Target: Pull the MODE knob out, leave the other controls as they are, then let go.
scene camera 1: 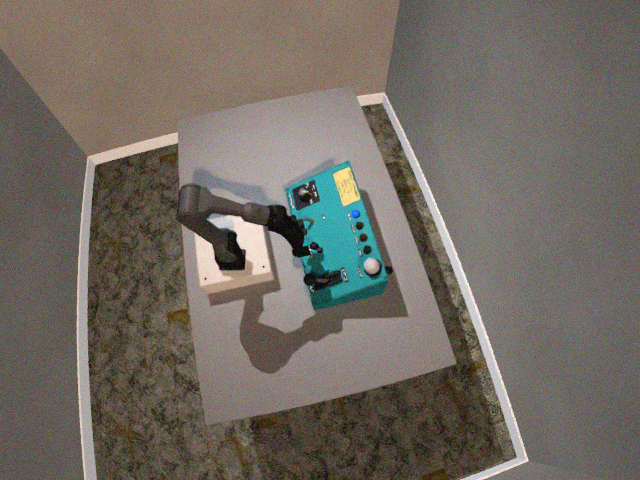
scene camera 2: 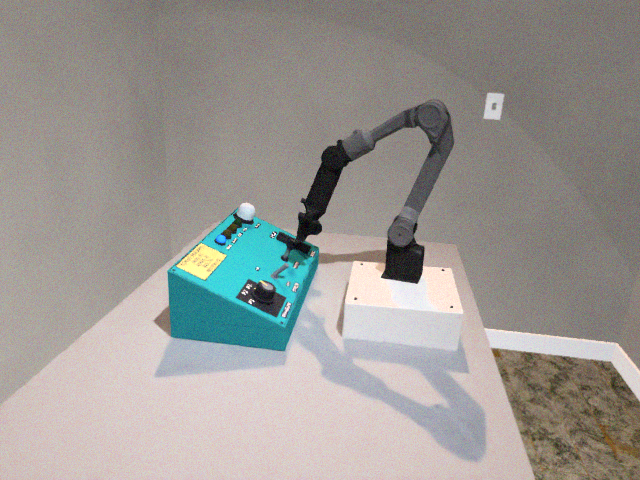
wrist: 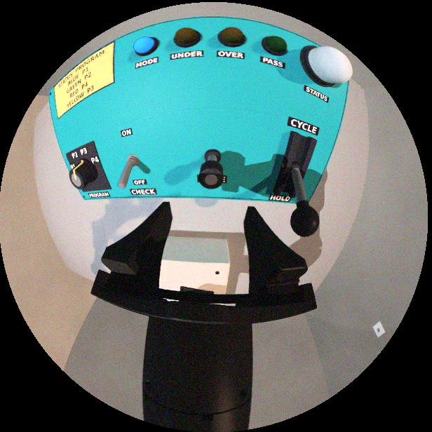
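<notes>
The black MODE knob [scene camera 1: 314, 246] [scene camera 2: 285, 253] [wrist: 211, 175] stands out from the teal console [scene camera 1: 336, 227] [scene camera 2: 222, 310] [wrist: 200, 100] on a visible stem; its label is mostly hidden behind it. My gripper [scene camera 1: 306, 252] [scene camera 2: 299, 238] [wrist: 207, 211] is open and empty. In the wrist view its fingertips are wide apart, below the knob and clear of it. The blue MODE lamp [scene camera 1: 355, 213] [scene camera 2: 221, 239] [wrist: 145, 45] looks lit.
The CYCLE lever [scene camera 1: 309, 279] [wrist: 305, 221] sticks out to the knob's right in the wrist view, near HOLD. The CHECK toggle [scene camera 2: 279, 270] [wrist: 129, 170] and PROGRAM dial [scene camera 1: 305, 193] [scene camera 2: 264, 291] [wrist: 83, 173] are to its left. A white dome [scene camera 1: 371, 266] [scene camera 2: 246, 211] [wrist: 330, 65] marks STATUS.
</notes>
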